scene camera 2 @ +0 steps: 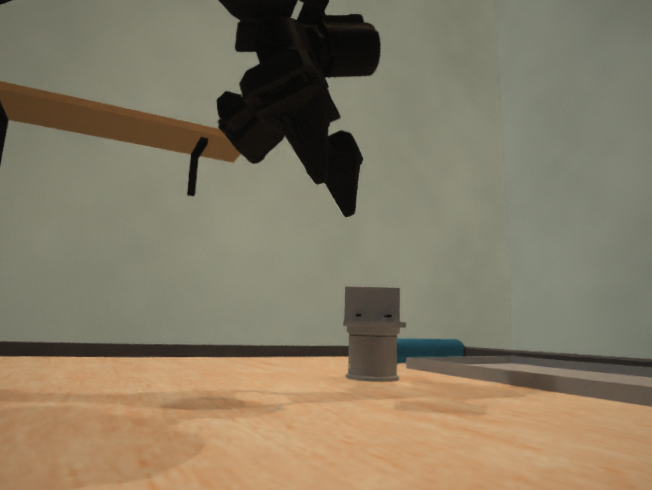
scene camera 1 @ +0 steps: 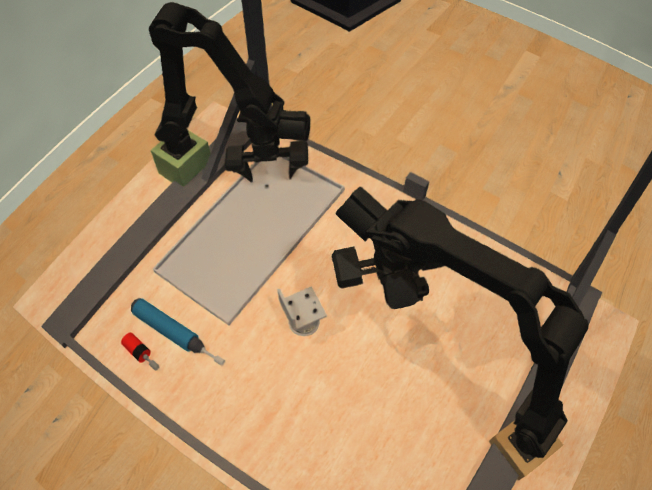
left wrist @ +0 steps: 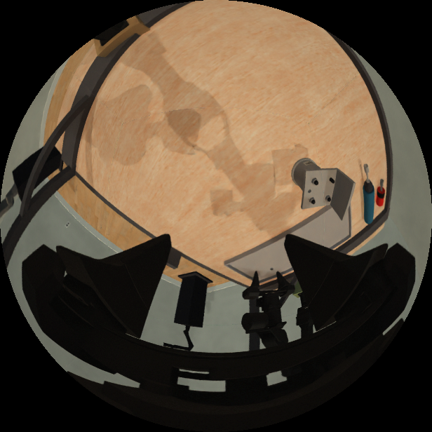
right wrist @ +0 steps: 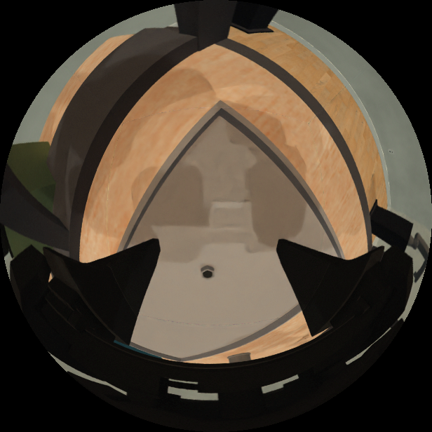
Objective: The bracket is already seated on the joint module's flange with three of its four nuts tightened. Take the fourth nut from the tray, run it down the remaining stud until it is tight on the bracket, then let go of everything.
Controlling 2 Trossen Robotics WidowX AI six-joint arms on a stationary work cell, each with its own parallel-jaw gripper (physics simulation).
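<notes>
The loose dark nut lies on the grey tray near its far end. My right gripper is open and empty above that end, the nut below and between its spread fingers in the right wrist view. The grey L-shaped bracket sits on the upright joint module. One stud beside its upright plate looks bare. My left gripper is open and empty, high above the table; its fingertips are hidden in scene camera 1.
A blue driver and a short red driver lie beyond the tray's near end. Dark frame rails border the table. A green block is under the right arm's base, and a dark post stands behind that arm.
</notes>
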